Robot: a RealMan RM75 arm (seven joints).
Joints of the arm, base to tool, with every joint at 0 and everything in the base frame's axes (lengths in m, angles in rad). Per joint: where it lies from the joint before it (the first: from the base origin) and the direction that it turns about. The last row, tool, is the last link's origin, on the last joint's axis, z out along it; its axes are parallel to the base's.
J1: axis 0 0 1 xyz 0 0 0.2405
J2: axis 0 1 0 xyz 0 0 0
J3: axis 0 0 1 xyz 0 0 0.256
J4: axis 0 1 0 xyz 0 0 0
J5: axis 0 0 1 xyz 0 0 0.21
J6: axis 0 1 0 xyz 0 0 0
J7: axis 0 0 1 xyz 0 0 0.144
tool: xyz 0 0 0
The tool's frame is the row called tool.
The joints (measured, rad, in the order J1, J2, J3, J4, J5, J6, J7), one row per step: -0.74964 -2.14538 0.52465 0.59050 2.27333 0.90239 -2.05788; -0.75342 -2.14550 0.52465 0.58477 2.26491 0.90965 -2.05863; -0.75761 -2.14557 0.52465 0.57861 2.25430 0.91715 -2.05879; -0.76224 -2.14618 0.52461 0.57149 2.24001 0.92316 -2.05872; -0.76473 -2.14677 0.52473 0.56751 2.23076 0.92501 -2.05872; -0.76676 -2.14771 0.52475 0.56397 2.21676 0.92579 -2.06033; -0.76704 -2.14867 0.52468 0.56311 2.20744 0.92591 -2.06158
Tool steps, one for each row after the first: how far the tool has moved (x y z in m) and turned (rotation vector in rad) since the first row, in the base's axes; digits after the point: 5 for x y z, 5 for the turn. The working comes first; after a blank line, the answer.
Tool pose at each row, in the base's axes (x y z in m, rotation vector in rad; the steps are taken from these numbers as rounded here): -0.26725 0.42329 -0.01511 -2.04907 -1.38235 -0.51372; -0.26459 0.42335 -0.01684 -2.05658 -1.39015 -0.52689; -0.26157 0.42355 -0.01854 -2.06407 -1.39795 -0.54268; -0.25814 0.42394 -0.02041 -2.06942 -1.40711 -0.56283; -0.25624 0.42427 -0.02140 -2.07048 -1.41243 -0.57521; -0.25414 0.42483 -0.02209 -2.06687 -1.42083 -0.59388; -0.25310 0.42510 -0.02227 -2.06272 -1.42619 -0.60626

0.00266 0.00006 -0.00173 -0.00587 -0.01387 -0.00347; 0.00568 0.00026 -0.00343 -0.01111 -0.02947 -0.00762; 0.00911 0.00065 -0.00530 -0.01442 -0.04818 -0.01113; 0.01101 0.00098 -0.00629 -0.01473 -0.05910 -0.01230; 0.01311 0.00154 -0.00698 -0.01164 -0.07476 -0.01121; 0.01415 0.00181 -0.00716 -0.00826 -0.08475 -0.00971
